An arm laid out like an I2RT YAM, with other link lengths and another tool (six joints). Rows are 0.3 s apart.
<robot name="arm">
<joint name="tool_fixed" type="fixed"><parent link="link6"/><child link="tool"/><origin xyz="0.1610 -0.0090 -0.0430" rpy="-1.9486 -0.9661 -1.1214"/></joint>
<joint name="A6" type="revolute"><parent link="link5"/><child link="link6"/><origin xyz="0.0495 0.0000 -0.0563" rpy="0.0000 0.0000 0.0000"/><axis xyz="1 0 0"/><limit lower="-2.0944" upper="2.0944"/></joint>
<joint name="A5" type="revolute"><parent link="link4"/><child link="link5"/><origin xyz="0.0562 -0.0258 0.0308" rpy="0.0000 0.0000 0.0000"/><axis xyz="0 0 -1"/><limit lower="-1.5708" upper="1.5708"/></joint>
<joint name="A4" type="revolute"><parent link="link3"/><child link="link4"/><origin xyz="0.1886 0.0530 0.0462" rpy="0.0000 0.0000 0.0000"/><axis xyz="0 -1 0"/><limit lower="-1.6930" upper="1.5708"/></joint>
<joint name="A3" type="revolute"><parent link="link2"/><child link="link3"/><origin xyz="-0.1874 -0.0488 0.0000" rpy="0.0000 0.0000 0.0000"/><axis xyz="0 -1 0"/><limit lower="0.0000" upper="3.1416"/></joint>
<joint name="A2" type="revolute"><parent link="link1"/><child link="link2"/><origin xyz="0.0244 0.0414 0.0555" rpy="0.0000 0.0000 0.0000"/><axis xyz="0 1 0"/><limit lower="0.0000" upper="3.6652"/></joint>
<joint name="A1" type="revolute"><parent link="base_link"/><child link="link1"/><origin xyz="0.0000 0.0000 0.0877" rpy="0.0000 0.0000 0.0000"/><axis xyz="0 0 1"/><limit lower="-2.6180" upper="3.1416"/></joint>
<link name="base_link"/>
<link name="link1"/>
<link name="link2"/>
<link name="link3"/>
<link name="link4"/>
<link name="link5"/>
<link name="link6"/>
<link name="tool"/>
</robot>
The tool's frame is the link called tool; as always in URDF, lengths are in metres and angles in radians.
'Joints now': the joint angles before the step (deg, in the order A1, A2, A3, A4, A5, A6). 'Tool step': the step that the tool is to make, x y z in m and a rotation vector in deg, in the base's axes. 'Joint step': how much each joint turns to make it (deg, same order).
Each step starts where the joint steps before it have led.
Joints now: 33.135, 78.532, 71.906, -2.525, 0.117, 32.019
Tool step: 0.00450, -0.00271, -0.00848, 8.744, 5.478, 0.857
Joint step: -5.085, 0.043, -3.981, 4.346, -7.484, 9.278
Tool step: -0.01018, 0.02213, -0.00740, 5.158, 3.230, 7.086
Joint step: -1.595, 2.750, -1.612, 4.863, -9.493, 4.806
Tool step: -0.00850, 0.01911, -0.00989, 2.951, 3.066, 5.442
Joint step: -0.178, 3.826, -0.089, 3.615, -6.151, 3.332
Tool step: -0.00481, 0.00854, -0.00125, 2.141, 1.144, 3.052
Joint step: -0.432, 1.749, -0.303, 2.849, -3.796, 2.097
